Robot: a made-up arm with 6 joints. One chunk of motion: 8 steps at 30 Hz.
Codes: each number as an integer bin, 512 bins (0 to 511) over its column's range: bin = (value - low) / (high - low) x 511, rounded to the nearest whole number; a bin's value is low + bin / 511 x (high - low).
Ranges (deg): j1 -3..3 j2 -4..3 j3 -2..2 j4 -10..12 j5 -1..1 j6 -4..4
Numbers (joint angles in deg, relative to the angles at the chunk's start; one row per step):
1: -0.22 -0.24 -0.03 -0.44 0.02 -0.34
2: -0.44 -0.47 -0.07 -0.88 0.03 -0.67
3: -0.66 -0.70 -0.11 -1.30 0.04 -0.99
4: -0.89 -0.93 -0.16 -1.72 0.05 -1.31
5: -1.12 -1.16 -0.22 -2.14 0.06 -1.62
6: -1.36 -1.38 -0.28 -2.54 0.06 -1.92
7: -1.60 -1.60 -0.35 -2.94 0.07 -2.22
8: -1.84 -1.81 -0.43 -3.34 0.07 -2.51
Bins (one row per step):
1: 237 274 252 222 261 234
2: 218 258 247 212 263 213
3: 199 241 241 202 266 192
4: 180 224 235 192 268 172
5: 160 207 227 183 271 152
6: 140 191 220 173 271 133
7: 119 175 211 164 273 114
8: 99 160 201 155 273 95

